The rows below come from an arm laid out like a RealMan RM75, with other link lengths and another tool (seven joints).
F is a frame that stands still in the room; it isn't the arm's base.
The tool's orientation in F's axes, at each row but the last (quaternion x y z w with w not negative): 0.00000, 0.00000, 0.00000, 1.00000; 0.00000, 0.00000, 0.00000, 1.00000; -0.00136, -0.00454, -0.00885, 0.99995; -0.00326, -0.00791, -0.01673, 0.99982; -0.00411, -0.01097, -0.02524, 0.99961
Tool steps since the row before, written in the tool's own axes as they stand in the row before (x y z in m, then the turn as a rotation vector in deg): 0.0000, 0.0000, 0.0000, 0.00, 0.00, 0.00; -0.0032, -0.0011, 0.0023, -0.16, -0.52, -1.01; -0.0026, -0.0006, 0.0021, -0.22, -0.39, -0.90; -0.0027, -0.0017, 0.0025, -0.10, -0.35, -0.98; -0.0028, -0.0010, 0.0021, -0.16, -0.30, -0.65
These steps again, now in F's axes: 0.0000, 0.0000, 0.0000, 0.00, 0.00, 0.00; -0.0032, -0.0011, 0.0023, -0.16, -0.52, -1.01; -0.0026, -0.0005, 0.0021, -0.22, -0.39, -0.90; -0.0028, -0.0016, 0.0025, -0.10, -0.35, -0.98; -0.0029, -0.0008, 0.0020, -0.16, -0.30, -0.65
